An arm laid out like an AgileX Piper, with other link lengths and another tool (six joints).
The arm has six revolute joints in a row. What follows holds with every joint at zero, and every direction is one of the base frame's.
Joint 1 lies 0.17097 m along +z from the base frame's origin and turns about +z.
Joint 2 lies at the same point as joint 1 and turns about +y.
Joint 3 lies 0.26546 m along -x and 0.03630 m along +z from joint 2 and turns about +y.
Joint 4 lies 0.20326 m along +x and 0.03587 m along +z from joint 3 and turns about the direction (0.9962, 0, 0.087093).
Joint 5 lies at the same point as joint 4 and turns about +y.
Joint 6 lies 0.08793 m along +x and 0.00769 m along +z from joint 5 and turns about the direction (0.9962, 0, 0.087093).
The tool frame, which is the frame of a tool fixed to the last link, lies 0.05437 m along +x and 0.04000 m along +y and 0.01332 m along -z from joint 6; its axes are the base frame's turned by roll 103.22, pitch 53.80 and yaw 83.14 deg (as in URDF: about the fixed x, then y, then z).
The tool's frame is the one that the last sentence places.
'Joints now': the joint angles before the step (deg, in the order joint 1, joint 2, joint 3, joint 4, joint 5, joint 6). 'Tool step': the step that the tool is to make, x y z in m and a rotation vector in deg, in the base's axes. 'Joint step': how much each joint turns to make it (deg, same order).
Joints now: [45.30 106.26 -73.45 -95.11 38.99 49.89]
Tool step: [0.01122 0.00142 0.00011 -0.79 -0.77 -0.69]
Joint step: [-0.78 2.07 -2.89 0.04 0.35 -1.37]
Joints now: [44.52 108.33 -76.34 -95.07 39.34 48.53]
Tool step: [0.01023 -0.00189 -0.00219 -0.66 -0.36 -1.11]
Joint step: [-1.03 1.80 -2.08 0.02 0.36 -0.81]
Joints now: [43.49 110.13 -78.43 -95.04 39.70 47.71]
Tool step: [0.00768 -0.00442 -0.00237 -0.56 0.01 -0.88]
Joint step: [-1.16 1.07 -1.09 0.00 -0.10 -0.63]
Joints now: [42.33 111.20 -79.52 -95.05 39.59 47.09]
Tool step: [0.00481 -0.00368 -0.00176 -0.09 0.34 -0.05]
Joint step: [-1.08 0.42 -0.39 -0.08 -1.02 -0.31]
